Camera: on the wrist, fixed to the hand. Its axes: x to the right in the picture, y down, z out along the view.
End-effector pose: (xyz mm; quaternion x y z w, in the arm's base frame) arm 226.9 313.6 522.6 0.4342 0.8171 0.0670 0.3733
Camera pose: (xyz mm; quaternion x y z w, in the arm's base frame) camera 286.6 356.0 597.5 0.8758 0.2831 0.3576 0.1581
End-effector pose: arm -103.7 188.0 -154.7 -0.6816 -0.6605 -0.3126 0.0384
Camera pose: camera -19.7 139.3 -115.4 -0.9237 0.0365 -0.2493 0.2885
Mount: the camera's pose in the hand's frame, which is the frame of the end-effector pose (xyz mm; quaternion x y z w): -29.7 97.9 -22.6 -0.0149 0.0731 0.7156 0.6945
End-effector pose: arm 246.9 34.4 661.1 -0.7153 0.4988 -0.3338 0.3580
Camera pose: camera 173.3 34.5 586.6 -0.1208 0.8894 -0.0205 0.4404
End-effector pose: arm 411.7 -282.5 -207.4 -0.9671 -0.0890 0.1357 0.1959
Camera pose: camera 401.9 -386.0 -220.1 -0.7482 0.6426 0.1624 0.0310
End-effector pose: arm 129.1 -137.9 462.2 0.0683 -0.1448 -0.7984 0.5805
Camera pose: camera 233.6 -141.0 469.4 -0.0065 -0.0951 -0.1362 0.9861
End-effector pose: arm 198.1 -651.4 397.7 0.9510 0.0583 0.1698 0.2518
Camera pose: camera 164.8 -731.7 456.2 0.6860 -0.6242 0.3685 0.0633
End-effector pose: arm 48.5 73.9 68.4 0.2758 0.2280 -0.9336 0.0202
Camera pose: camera 101.1 -6.5 26.6 0.4226 -0.0236 -0.6104 0.6695
